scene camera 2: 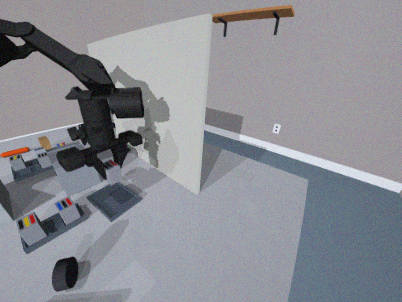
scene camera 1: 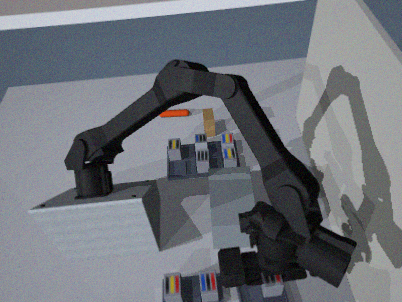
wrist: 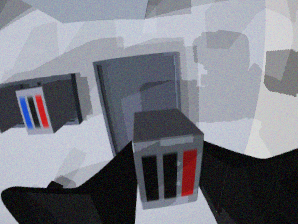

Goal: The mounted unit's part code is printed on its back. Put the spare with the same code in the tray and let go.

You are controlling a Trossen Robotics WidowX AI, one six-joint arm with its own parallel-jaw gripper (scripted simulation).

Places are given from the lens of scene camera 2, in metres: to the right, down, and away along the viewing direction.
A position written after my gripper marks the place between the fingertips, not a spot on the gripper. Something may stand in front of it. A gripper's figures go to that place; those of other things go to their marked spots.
my gripper (scene camera 2: 111, 175): -0.24, 0.07, 0.40
white wall panel (scene camera 2: 170, 62): -0.08, -0.22, 0.37
